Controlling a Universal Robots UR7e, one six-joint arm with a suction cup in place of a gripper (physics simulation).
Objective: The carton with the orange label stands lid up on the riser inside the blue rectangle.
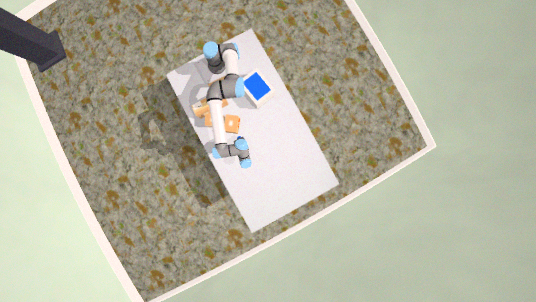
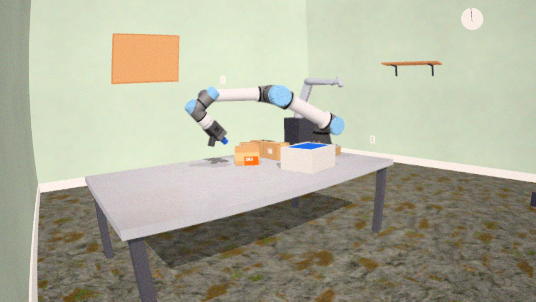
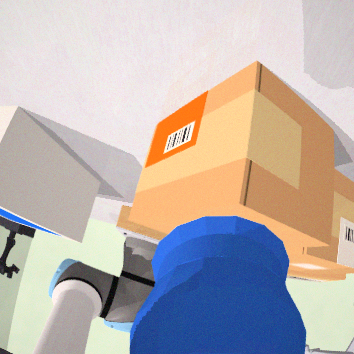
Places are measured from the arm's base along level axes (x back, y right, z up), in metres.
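Where they show: hand, tool point: (image 1: 239,137) (image 2: 225,142) (image 3: 220,273); arm's base, link origin: (image 1: 216,66) (image 3: 153,246).
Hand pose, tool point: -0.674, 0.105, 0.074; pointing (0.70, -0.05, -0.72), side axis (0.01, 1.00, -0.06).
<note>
Things, the pixels of their top centre, and the offset from my tool point, as dx, dy, dz. Level surfaces: height alone.
- orange-brown carton with the orange label, top centre: (image 3: 220,233) (image 2: 246,146) (image 1: 230,123) +0.149, +0.011, -0.040
- white riser, top centre: (image 2: 309,146) (image 1: 256,86) +0.323, -0.324, -0.021
- blue rectangle, top centre: (image 2: 309,146) (image 1: 256,86) +0.323, -0.324, -0.021
- table, surface height: dz -0.141
The orange-brown carton with the orange label (image 1: 232,124) (image 2: 241,151) (image 3: 190,185) stands on the table beside other cartons, apart from the riser. Its orange label (image 2: 251,160) (image 3: 172,127) is on a side face. Which face is its lid I cannot tell. The white riser (image 1: 260,102) (image 2: 300,161) (image 3: 55,175) stands on the table, with the blue rectangle (image 1: 256,86) (image 2: 309,146) on its top and no carton on it. My suction cup (image 1: 240,137) (image 2: 225,141) (image 3: 221,232) is off and empty, tilted, beside the labelled carton and a little above its top, with a gap between them.
Several other cartons (image 1: 201,109) (image 2: 274,150) (image 3: 346,240) stand behind the labelled one, partly under my arm. The table (image 1: 285,170) (image 2: 190,190) reaches out in front of them. A dark pedestal (image 2: 294,130) with a grey arm-like thing stands behind the table.
</note>
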